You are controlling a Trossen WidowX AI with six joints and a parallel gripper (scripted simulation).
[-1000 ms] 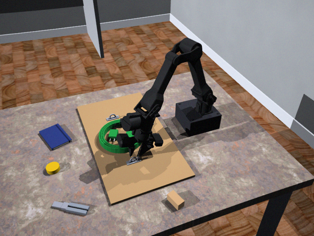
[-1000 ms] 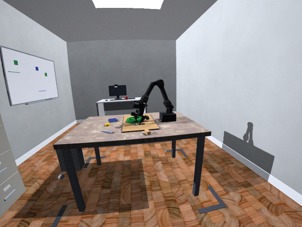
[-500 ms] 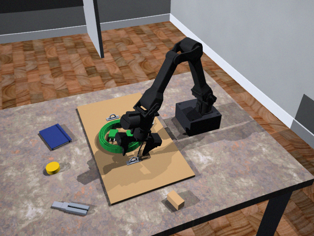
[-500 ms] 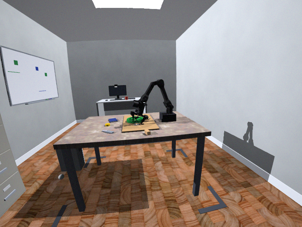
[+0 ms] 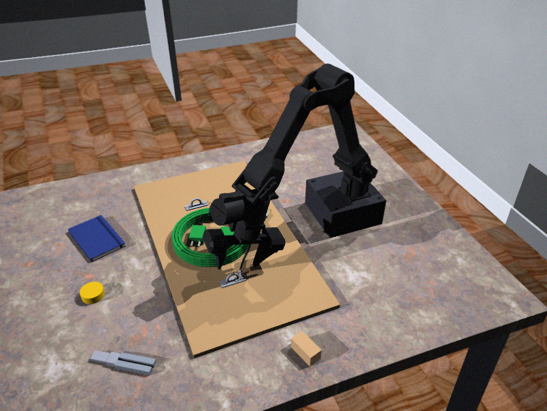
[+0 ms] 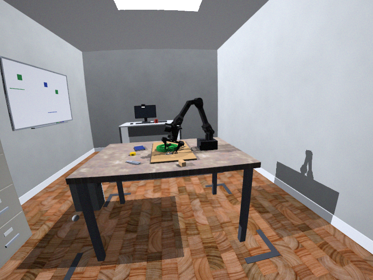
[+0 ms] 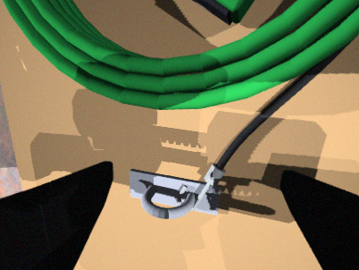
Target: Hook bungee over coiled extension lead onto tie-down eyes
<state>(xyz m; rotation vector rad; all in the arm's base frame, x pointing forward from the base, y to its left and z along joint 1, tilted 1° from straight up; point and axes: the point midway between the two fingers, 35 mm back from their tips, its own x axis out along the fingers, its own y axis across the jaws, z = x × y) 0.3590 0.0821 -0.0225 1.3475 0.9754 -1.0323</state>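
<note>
Now: the tan board 13 cm to the right of my hand and 6 cm below it. The rest, counted from my hand: yellow disc 33 cm ahead, 8 cm to the right, 5 cm below; grey tool 31 cm ahead, 12 cm to the left, 6 cm below; wooden block 4 cm behind, 26 cm to the left, 5 cm below.
</note>
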